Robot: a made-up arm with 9 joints. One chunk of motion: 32 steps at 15 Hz.
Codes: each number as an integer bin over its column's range. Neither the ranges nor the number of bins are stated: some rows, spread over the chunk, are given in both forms.
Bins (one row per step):
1: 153 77 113 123 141 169 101 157 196
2: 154 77 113 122 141 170 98 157 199
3: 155 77 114 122 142 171 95 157 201
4: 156 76 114 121 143 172 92 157 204
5: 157 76 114 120 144 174 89 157 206
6: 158 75 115 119 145 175 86 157 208
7: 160 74 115 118 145 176 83 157 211
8: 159 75 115 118 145 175 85 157 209
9: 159 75 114 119 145 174 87 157 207
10: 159 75 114 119 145 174 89 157 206
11: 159 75 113 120 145 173 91 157 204
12: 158 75 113 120 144 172 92 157 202
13: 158 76 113 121 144 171 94 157 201
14: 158 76 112 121 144 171 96 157 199
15: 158 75 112 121 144 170 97 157 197
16: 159 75 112 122 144 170 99 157 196
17: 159 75 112 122 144 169 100 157 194
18: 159 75 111 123 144 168 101 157 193
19: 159 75 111 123 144 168 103 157 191
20: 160 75 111 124 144 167 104 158 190
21: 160 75 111 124 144 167 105 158 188
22: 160 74 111 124 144 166 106 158 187
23: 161 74 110 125 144 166 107 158 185
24: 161 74 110 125 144 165 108 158 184
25: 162 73 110 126 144 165 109 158 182
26: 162 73 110 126 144 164 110 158 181
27: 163 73 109 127 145 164 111 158 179
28: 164 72 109 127 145 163 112 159 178
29: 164 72 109 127 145 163 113 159 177
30: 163 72 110 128 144 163 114 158 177
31: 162 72 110 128 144 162 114 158 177
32: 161 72 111 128 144 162 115 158 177
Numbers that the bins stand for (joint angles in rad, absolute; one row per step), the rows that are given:
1: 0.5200 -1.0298 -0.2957 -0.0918 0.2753 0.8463 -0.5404 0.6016 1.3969
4: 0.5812 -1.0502 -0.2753 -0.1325 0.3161 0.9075 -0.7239 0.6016 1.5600
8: 0.6424 -1.0706 -0.2549 -0.1937 0.3569 0.9686 -0.8667 0.6016 1.6620
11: 0.6424 -1.0706 -0.2957 -0.1529 0.3569 0.9278 -0.7443 0.6016 1.5600
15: 0.6220 -1.0706 -0.3161 -0.1325 0.3365 0.8667 -0.6220 0.6016 1.4173
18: 0.6424 -1.0706 -0.3365 -0.0918 0.3365 0.8259 -0.5404 0.6016 1.3357
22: 0.6627 -1.0910 -0.3365 -0.0714 0.3365 0.7851 -0.4384 0.6220 1.2133
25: 0.7035 -1.1114 -0.3569 -0.0306 0.3365 0.7647 -0.3773 0.6220 1.1114
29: 0.7443 -1.1318 -0.3773 -0.0102 0.3569 0.7239 -0.2957 0.6424 1.0094
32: 0.6831 -1.1318 -0.3365 0.0102 0.3365 0.7035 -0.2549 0.6220 1.0094
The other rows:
2: 0.5404 -1.0298 -0.2957 -0.1122 0.2753 0.8667 -0.6016 0.6016 1.4580
3: 0.5608 -1.0298 -0.2753 -0.1122 0.2957 0.8871 -0.6627 0.6016 1.4988
5: 0.6016 -1.0502 -0.2753 -0.1529 0.3365 0.9482 -0.7851 0.6016 1.6008
6: 0.6220 -1.0706 -0.2549 -0.1733 0.3569 0.9686 -0.8463 0.6016 1.6416
7: 0.6627 -1.0910 -0.2549 -0.1937 0.3569 0.9890 -0.9075 0.6016 1.7027
9: 0.6424 -1.0706 -0.2753 -0.1733 0.3569 0.9482 -0.8259 0.6016 1.6212
10: 0.6424 -1.0706 -0.2753 -0.1733 0.3569 0.9482 -0.7851 0.6016 1.6008
12: 0.6220 -1.0706 -0.2957 -0.1529 0.3365 0.9075 -0.7239 0.6016 1.5192
13: 0.6220 -1.0502 -0.2957 -0.1325 0.3365 0.8871 -0.6831 0.6016 1.4988
14: 0.6220 -1.0502 -0.3161 -0.1325 0.3365 0.8871 -0.6424 0.6016 1.4580
16: 0.6424 -1.0706 -0.3161 -0.1122 0.3365 0.8667 -0.5812 0.6016 1.3969
17: 0.6424 -1.0706 -0.3161 -0.1122 0.3365 0.8463 -0.5608 0.6016 1.3561
19: 0.6424 -1.0706 -0.3365 -0.0918 0.3365 0.8259 -0.4996 0.6016 1.2949
20: 0.6627 -1.0706 -0.3365 -0.0714 0.3365 0.8055 -0.4792 0.6220 1.2745
21: 0.6627 -1.0706 -0.3365 -0.0714 0.3365 0.8055 -0.4588 0.6220 1.2337
23: 0.6831 -1.0910 -0.3569 -0.0510 0.3365 0.7851 -0.4180 0.6220 1.1725
24: 0.6831 -1.0910 -0.3569 -0.0510 0.3365 0.7647 -0.3976 0.6220 1.1522
26: 0.7035 -1.1114 -0.3569 -0.0306 0.3365 0.7443 -0.3569 0.6220 1.0910
27: 0.7239 -1.1114 -0.3773 -0.0102 0.3569 0.7443 -0.3365 0.6220 1.0502
28: 0.7443 -1.1318 -0.3773 -0.0102 0.3569 0.7239 -0.3161 0.6424 1.0298
30: 0.7239 -1.1318 -0.3569 0.0102 0.3365 0.7239 -0.2753 0.6220 1.0094
31: 0.7035 -1.1318 -0.3569 0.0102 0.3365 0.7035 -0.2753 0.6220 1.0094

